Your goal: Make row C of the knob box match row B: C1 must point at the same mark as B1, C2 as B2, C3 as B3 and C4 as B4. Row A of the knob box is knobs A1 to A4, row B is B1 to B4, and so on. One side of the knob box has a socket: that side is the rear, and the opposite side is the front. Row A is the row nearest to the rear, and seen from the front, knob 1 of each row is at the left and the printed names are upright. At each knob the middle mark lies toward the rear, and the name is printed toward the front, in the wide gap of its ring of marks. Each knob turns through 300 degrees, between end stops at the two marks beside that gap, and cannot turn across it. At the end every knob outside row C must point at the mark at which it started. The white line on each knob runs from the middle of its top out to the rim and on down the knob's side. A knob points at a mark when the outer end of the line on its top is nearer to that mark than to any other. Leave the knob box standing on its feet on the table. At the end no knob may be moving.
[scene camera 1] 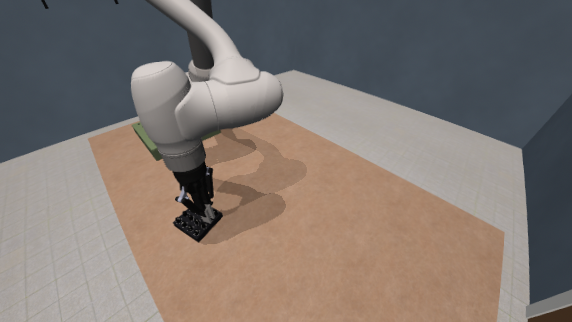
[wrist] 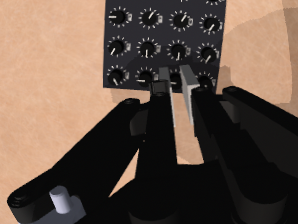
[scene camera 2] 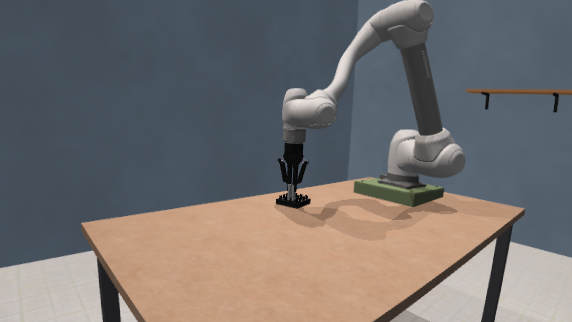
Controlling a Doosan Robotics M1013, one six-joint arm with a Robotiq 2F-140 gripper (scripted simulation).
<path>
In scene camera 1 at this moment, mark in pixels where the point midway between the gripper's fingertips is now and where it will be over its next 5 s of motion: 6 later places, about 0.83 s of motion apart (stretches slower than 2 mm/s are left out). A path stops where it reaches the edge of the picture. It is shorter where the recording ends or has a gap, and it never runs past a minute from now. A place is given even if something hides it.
My gripper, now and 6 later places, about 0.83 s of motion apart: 209,218; 206,211; 199,206; 189,199; 186,197; 189,202; 190,205
</path>
